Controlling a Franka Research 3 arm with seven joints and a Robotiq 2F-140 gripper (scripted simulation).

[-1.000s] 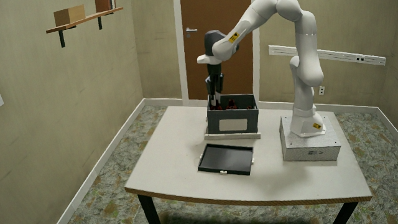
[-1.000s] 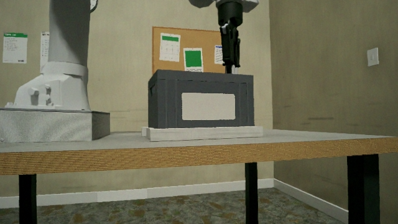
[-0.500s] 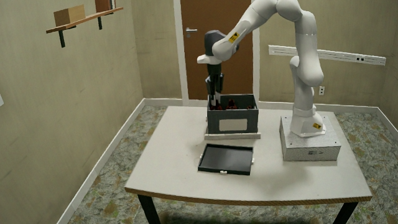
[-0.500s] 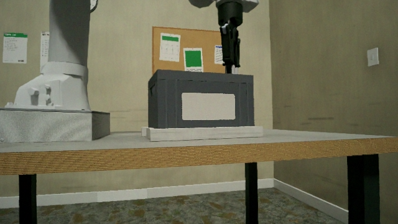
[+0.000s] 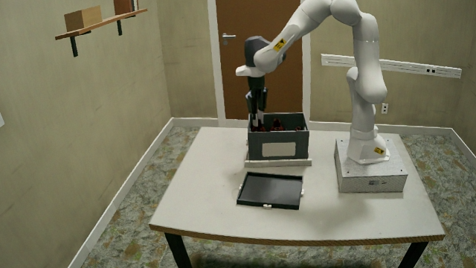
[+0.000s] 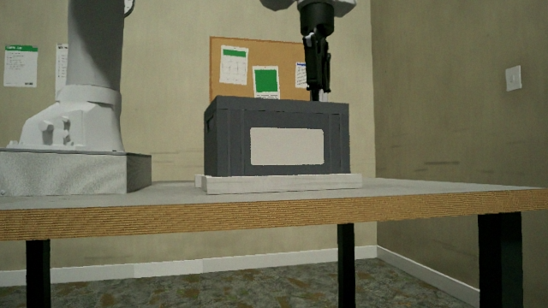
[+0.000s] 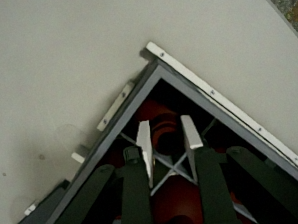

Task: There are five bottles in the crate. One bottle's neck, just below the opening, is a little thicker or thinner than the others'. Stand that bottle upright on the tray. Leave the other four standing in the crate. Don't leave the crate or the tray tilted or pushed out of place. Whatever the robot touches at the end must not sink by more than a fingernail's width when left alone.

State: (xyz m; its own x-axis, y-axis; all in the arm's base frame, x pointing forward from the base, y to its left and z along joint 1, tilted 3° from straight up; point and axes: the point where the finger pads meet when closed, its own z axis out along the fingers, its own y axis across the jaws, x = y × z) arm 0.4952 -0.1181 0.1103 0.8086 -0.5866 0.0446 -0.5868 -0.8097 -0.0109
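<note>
My hand is 100 mm past the dark grey crate, 90 mm above it and 30 mm to the right of it. From my hand the other things lie so: dark tray 320 mm to the left, 160 mm below, 110 mm behind.
</note>
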